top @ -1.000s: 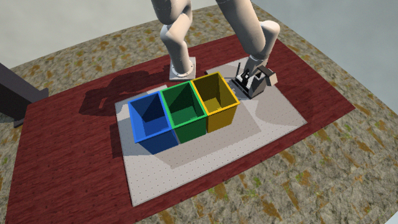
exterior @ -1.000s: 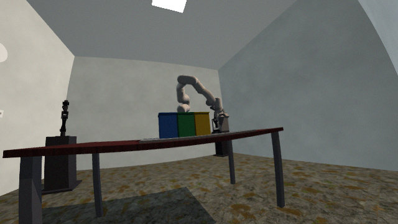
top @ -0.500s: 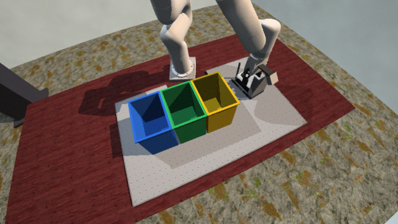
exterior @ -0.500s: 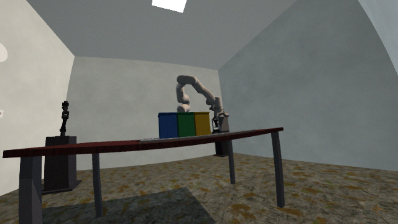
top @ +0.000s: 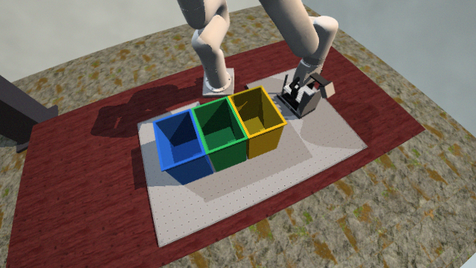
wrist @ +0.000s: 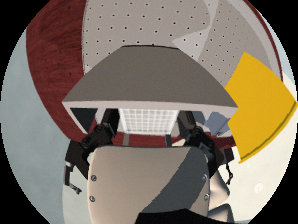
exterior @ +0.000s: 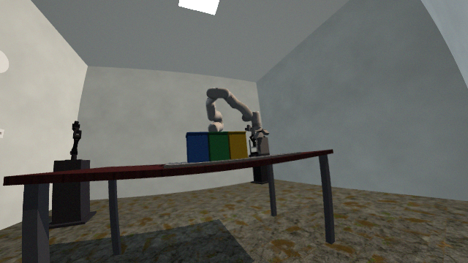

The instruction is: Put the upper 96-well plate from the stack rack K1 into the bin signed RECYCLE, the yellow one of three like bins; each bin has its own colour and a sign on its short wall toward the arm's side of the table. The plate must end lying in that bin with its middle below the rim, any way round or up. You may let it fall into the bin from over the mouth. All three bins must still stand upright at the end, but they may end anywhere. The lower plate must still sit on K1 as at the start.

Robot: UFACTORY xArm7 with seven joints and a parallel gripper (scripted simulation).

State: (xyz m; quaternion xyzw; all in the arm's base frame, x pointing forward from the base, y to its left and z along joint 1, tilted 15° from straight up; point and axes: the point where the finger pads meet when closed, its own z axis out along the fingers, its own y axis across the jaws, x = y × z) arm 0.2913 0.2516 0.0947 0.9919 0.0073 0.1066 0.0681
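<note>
Now: hand 6 cm above the dark plate. Round my hand: grey side wall: 7 cm ahead, 1 cm below; white 96-well plate: 1 cm below; yellow bin: 26 cm to the right, 3 cm ahead.
</note>
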